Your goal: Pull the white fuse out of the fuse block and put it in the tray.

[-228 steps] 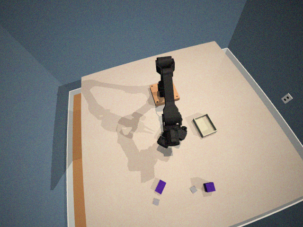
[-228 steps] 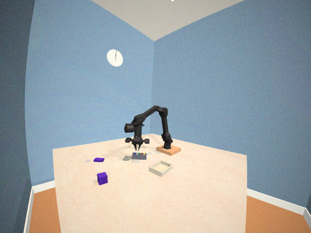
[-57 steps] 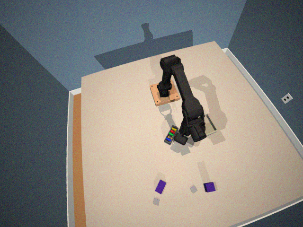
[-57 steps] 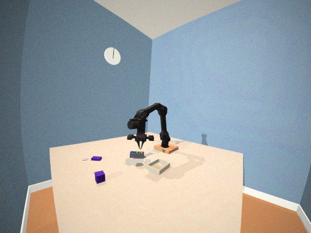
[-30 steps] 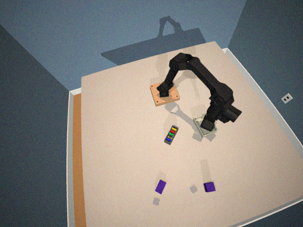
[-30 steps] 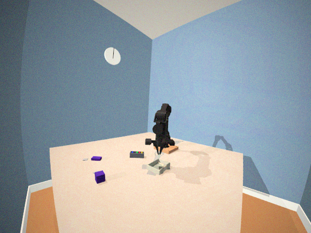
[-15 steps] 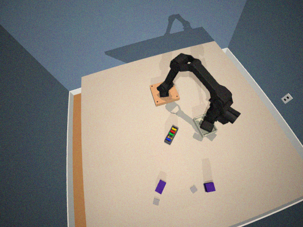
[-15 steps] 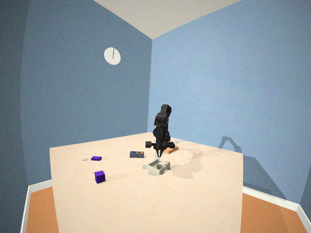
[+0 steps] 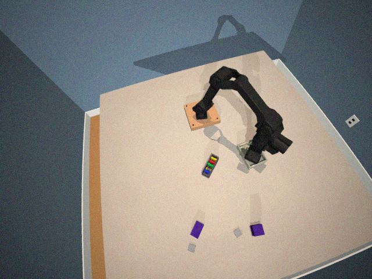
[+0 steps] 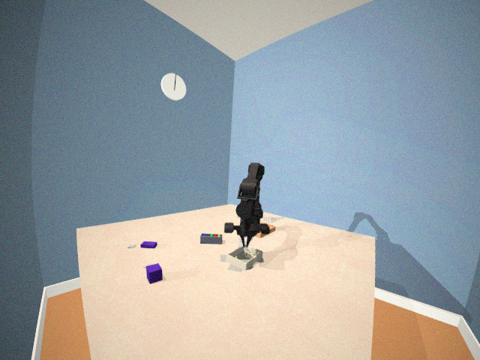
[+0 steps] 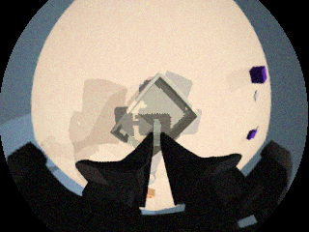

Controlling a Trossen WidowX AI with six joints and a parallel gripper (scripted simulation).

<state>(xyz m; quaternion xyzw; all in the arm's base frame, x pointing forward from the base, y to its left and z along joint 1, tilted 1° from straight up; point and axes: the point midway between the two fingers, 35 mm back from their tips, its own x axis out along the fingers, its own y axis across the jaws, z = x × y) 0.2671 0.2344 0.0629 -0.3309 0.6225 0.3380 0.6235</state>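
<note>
The white fuse is 20 mm below my gripper tip. The rest, counted from my gripper tip: cream tray: 50 mm below; then purple slab: 330 mm ahead, 310 mm to the right, 50 mm below; then purple cube: 360 mm ahead, 50 mm to the right, 40 mm below.
</note>
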